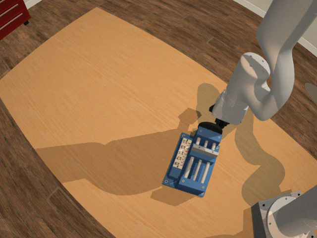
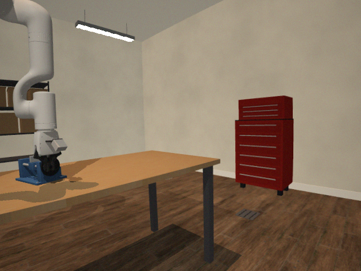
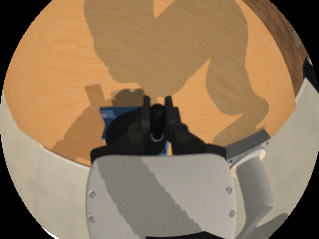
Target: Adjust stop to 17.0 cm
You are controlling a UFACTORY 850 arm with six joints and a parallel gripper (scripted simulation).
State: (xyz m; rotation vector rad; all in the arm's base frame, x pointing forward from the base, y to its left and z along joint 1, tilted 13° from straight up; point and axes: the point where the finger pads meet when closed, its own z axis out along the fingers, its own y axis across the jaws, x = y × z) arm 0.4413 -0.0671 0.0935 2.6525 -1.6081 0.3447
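Right now the black handwheel is 20 mm to the left of my hand. The rest, counted from my hand: grey stop bar: 140 mm to the left, 20 mm behind, 10 mm above.
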